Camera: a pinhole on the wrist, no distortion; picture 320 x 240 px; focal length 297.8 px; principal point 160.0 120.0 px. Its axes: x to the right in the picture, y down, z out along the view. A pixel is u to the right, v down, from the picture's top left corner.
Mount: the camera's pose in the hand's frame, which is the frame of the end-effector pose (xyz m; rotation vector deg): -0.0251 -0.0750 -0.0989 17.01 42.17 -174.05
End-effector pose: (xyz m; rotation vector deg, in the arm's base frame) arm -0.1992 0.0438 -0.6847 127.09 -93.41 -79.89
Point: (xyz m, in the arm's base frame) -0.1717 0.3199 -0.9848
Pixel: 109 138
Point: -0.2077 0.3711 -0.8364
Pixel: 212 94
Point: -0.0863 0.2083 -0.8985
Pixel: 72 198
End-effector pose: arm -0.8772 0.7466 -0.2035 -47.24 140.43 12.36
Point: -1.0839 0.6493 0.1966
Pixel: behind the camera
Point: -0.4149 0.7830 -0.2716
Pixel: 282 102
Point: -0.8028 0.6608 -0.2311
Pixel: 17 64
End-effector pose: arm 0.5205 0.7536 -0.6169 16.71 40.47 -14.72
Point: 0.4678 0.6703 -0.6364
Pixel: 62 59
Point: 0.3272 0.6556 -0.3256
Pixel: outside the picture
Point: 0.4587 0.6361 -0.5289
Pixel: 211 45
